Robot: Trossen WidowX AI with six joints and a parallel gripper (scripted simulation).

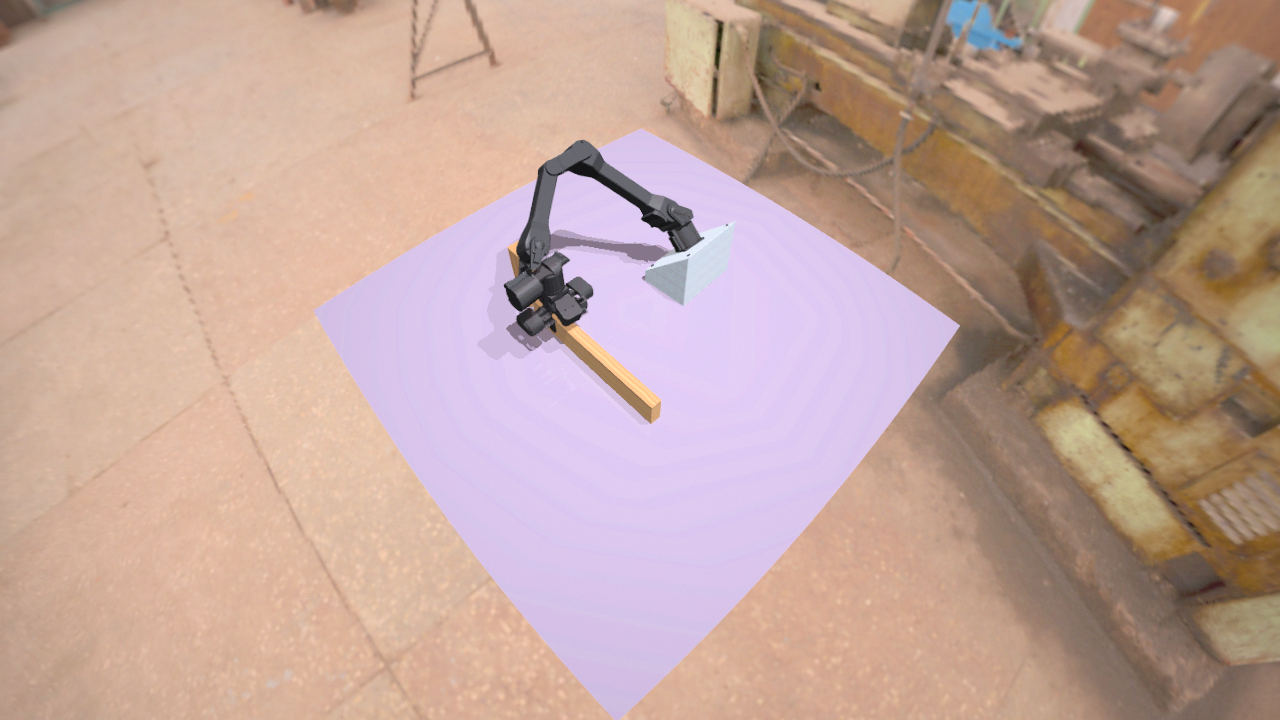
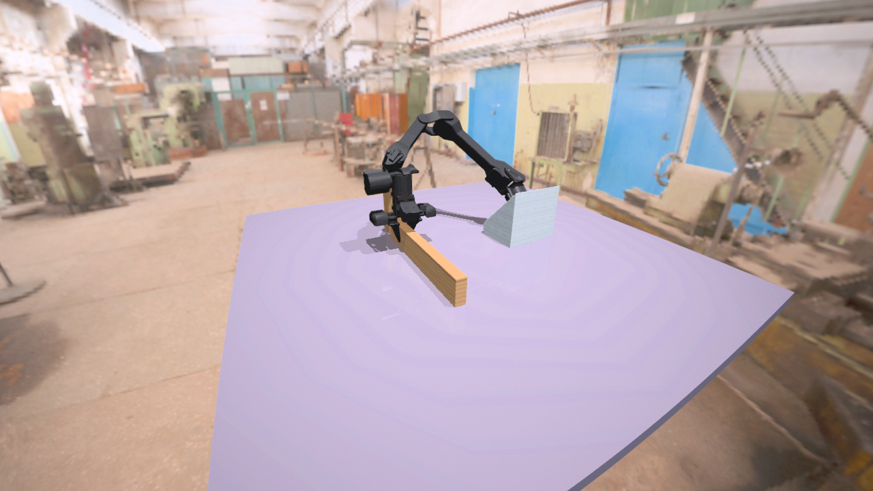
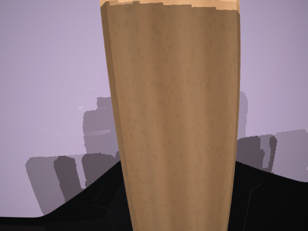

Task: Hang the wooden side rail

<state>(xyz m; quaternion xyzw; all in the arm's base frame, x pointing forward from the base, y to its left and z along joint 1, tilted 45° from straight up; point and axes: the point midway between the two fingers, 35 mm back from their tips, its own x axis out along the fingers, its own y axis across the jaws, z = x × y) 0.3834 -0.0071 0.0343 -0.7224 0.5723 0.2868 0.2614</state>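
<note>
Right now the wooden headboard post is 150 mm to the right of my gripper tip and 60 mm above it.
</note>
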